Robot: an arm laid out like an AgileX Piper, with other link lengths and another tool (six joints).
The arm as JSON. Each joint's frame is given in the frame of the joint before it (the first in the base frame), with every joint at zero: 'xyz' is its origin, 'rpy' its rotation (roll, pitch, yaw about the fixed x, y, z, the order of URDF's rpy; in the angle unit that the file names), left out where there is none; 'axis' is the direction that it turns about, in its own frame. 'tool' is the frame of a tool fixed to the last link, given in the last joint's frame.
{
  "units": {
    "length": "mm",
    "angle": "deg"
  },
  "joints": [
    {
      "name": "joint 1",
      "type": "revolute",
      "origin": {
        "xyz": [
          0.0,
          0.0,
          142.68
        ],
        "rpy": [
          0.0,
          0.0,
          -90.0
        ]
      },
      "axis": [
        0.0,
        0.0,
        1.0
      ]
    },
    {
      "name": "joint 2",
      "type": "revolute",
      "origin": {
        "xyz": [
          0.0,
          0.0,
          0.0
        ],
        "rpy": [
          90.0,
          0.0,
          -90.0
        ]
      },
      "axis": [
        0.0,
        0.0,
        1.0
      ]
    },
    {
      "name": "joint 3",
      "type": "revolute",
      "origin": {
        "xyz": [
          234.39,
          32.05,
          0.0
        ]
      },
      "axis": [
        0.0,
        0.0,
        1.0
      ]
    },
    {
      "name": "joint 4",
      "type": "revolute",
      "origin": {
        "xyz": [
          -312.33,
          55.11,
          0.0
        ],
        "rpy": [
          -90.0,
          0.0,
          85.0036
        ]
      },
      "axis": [
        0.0,
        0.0,
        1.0
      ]
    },
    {
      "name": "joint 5",
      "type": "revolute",
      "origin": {
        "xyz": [
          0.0,
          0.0,
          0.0
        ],
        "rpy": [
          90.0,
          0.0,
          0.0
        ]
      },
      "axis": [
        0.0,
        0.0,
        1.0
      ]
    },
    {
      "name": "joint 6",
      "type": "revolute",
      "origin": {
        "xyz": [
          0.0,
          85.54,
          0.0
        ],
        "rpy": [
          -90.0,
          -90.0,
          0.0
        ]
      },
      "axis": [
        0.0,
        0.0,
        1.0
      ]
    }
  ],
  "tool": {
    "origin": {
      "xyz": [
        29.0,
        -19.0,
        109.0
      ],
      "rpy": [
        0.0,
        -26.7,
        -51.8
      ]
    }
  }
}
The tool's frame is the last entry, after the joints.
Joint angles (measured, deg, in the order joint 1, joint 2, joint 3, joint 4, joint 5, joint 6), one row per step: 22.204, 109.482, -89.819, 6.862, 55.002, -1.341; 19.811, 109.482, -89.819, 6.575, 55.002, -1.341; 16.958, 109.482, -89.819, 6.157, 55.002, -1.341; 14.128, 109.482, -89.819, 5.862, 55.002, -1.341; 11.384, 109.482, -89.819, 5.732, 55.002, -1.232; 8.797, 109.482, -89.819, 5.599, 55.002, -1.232; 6.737, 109.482, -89.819, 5.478, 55.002, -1.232; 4.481, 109.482, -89.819, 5.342, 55.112, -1.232; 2.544, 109.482, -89.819, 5.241, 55.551, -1.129; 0.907, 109.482, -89.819, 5.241, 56.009, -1.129; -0.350, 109.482, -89.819, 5.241, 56.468, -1.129; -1.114, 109.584, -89.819, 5.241, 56.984, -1.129; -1.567, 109.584, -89.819, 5.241, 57.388, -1.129
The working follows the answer.
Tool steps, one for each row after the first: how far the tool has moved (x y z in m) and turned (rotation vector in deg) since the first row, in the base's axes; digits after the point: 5 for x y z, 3 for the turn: 0.00918, -0.01845, -0.00023, -0.259, -0.100, -2.320; 0.01912, -0.04115, -0.00057, -0.643, -0.229, -5.067; 0.02772, -0.06380, -0.00080, -0.920, -0.302, -7.823; 0.03494, -0.08566, -0.00088, -1.014, -0.296, -10.635; 0.04072, -0.10663, -0.00098, -1.146, -0.308, -13.188; 0.04463, -0.12355, -0.00107, -1.266, -0.317, -15.218; 0.04784, -0.14224, -0.00127, -1.424, -0.215, -17.428; 0.04890, -0.15830, -0.00169, -1.575, 0.235, -19.391; 0.04905, -0.17162, -0.00206, -1.653, 0.709, -20.981; 0.04855, -0.18180, -0.00241, -1.722, 1.181, -22.190; 0.04729, -0.18791, -0.00363, -1.815, 1.804, -22.899; 0.04621, -0.19150, -0.00392, -1.870, 2.211, -23.310
Tool pose at each row, in the base's axes (x y z in m, rotation vector in deg; rounded; the steps above come from the unrounded poses): 0.41800, 0.22325, 0.11499, 26.324, 136.095, 14.233; 0.42718, 0.20480, 0.11476, 28.902, 135.321, 12.881; 0.43711, 0.18210, 0.11442, 31.893, 134.339, 11.190; 0.44572, 0.15944, 0.11419, 34.933, 133.343, 9.612; 0.45294, 0.13759, 0.11411, 38.122, 132.337, 8.208; 0.45872, 0.11662, 0.11401, 40.969, 131.353, 6.880; 0.46263, 0.09970, 0.11392, 43.210, 130.533, 5.807; 0.46584, 0.08100, 0.11372, 45.654, 129.708, 4.581; 0.46690, 0.06495, 0.11330, 47.918, 129.278, 3.402; 0.46704, 0.05163, 0.11293, 49.802, 129.005, 2.472; 0.46654, 0.04145, 0.11257, 51.264, 128.885, 1.726; 0.46528, 0.03534, 0.11136, 52.206, 129.129, 1.148; 0.46420, 0.03175, 0.11107, 52.766, 129.311, 0.799

